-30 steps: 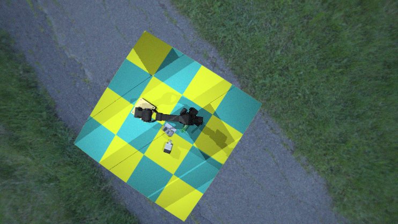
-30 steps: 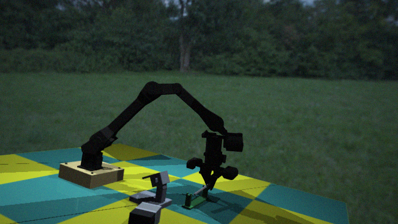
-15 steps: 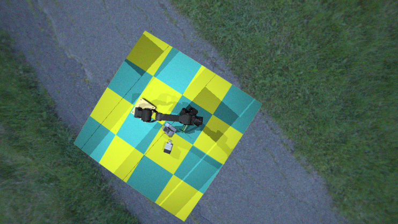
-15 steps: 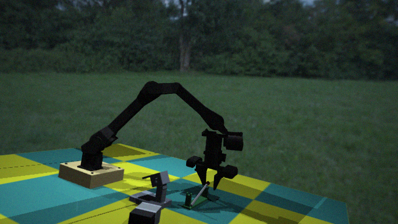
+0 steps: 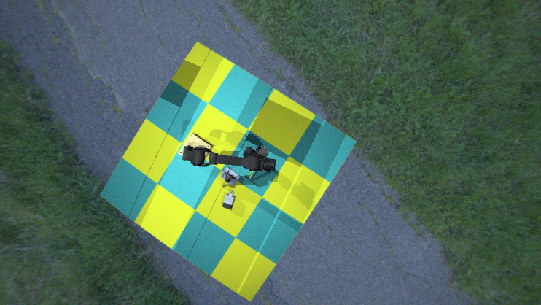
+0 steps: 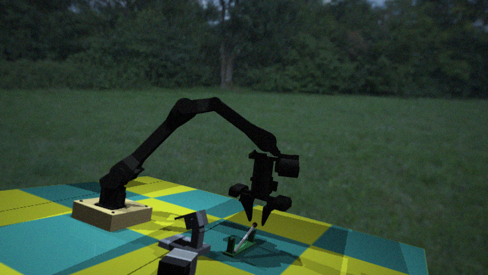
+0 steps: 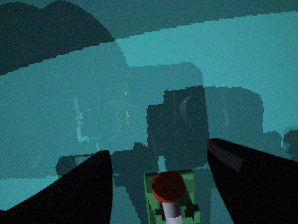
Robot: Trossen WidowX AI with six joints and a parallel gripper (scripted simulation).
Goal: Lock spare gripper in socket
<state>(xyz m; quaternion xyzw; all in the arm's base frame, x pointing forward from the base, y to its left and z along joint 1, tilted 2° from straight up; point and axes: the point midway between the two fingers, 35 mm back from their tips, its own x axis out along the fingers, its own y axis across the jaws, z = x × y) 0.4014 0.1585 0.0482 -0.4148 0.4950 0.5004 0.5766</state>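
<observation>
Right now the green cradle is 10 mm behind my gripper tip, 100 mm to the right of it and 30 mm below it. From my gripper tip the other things lie so: socket 120 mm behind, 200 mm to the right; then spare gripper 70 mm behind, 330 mm to the right, 30 mm below.
</observation>
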